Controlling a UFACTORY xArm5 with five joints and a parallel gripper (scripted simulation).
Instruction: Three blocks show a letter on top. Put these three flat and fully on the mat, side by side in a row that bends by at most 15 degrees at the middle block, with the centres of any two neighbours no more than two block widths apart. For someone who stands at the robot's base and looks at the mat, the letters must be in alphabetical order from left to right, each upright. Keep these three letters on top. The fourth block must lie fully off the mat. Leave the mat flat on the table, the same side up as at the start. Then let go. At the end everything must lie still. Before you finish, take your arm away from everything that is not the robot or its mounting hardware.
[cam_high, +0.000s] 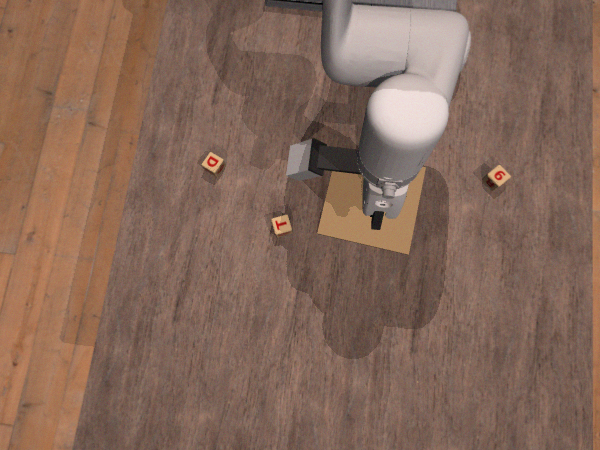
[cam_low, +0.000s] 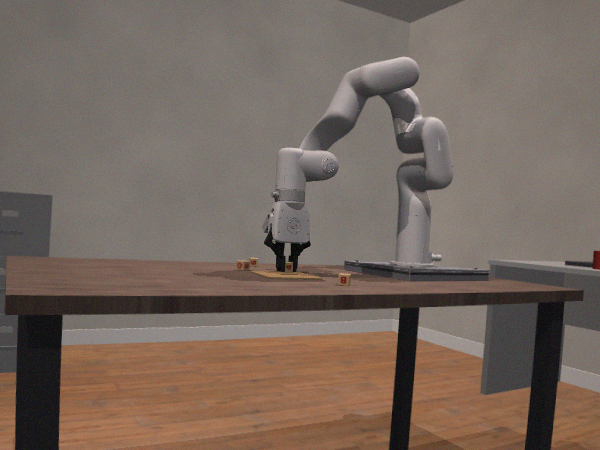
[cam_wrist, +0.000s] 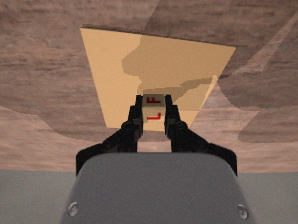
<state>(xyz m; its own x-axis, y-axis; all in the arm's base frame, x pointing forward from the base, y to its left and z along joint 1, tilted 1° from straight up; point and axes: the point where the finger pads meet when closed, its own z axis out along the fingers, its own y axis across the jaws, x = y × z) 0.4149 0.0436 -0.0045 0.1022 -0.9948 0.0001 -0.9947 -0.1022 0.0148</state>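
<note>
Right now the tan mat is 3 cm below my hand.
</note>
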